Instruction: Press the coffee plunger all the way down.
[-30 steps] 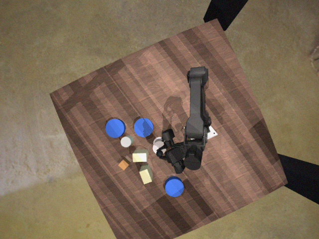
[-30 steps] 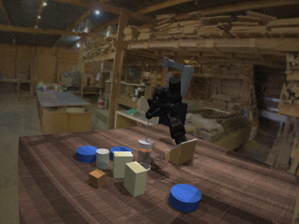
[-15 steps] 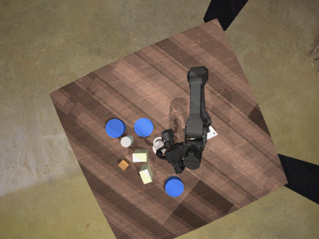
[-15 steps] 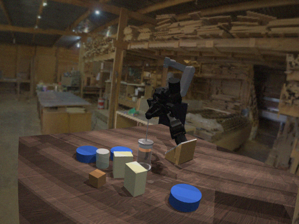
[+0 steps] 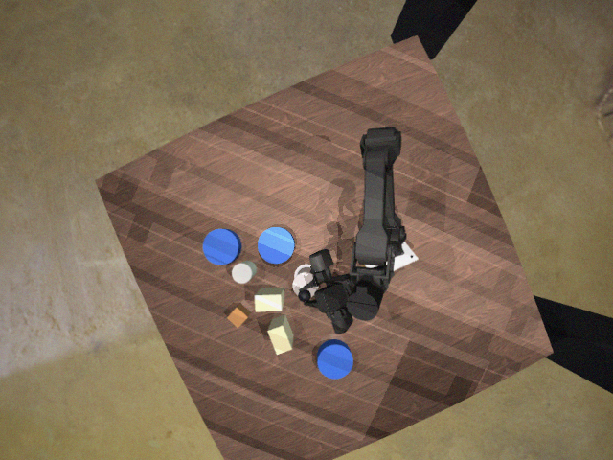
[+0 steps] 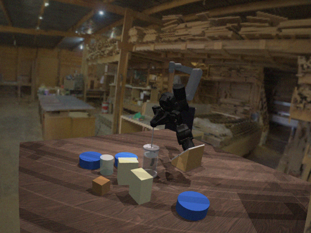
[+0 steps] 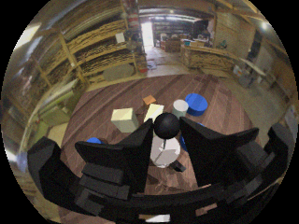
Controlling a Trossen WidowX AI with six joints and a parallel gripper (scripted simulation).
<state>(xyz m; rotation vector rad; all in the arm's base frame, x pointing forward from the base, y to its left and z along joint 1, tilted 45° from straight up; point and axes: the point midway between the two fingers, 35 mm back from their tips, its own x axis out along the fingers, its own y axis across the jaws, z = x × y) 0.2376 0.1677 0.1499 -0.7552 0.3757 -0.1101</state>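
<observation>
Right now the coffee press is 20 mm behind my gripper tip, 10 mm to the right of it and 130 mm below it. Round my gripper tip: orange cube: 240 mm ahead, 60 mm to the left, 230 mm below.
</observation>
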